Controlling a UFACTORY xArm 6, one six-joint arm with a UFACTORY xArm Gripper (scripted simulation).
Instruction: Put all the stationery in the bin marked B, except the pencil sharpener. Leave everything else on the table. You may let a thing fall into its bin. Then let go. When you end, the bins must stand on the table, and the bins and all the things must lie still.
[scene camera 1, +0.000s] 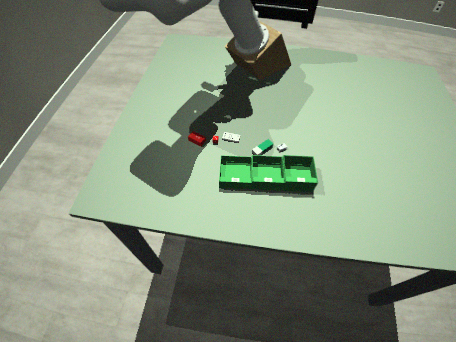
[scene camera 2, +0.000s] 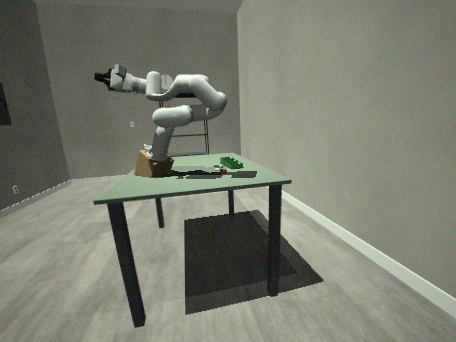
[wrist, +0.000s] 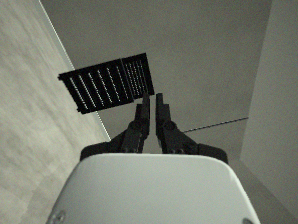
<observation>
A joined green bins (scene camera 1: 267, 172) is 73 cm from the lens.
</observation>
